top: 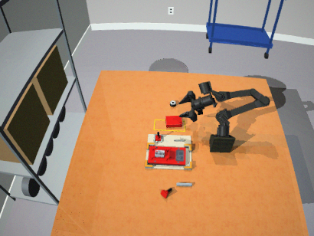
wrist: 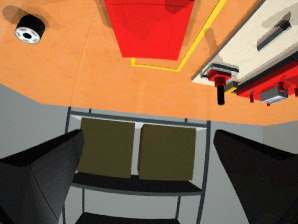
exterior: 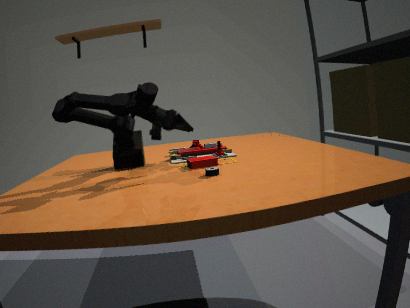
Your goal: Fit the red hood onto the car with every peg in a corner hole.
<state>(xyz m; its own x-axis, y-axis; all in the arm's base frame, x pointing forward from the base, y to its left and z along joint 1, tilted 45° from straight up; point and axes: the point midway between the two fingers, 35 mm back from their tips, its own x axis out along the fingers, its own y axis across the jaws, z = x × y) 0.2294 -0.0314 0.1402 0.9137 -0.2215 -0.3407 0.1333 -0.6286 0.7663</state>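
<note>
My gripper tip is now 11 cm above the red hood and 3 cm short of it. The rest, counted from my gripper tip: jig: 22 cm to the left, 11 cm below, 3 cm ahead; grey engine block: 26 cm to the left, 10 cm below, 6 cm ahead; small round wheel: 16 cm to the right, 11 cm below, 5 cm ahead.
</note>
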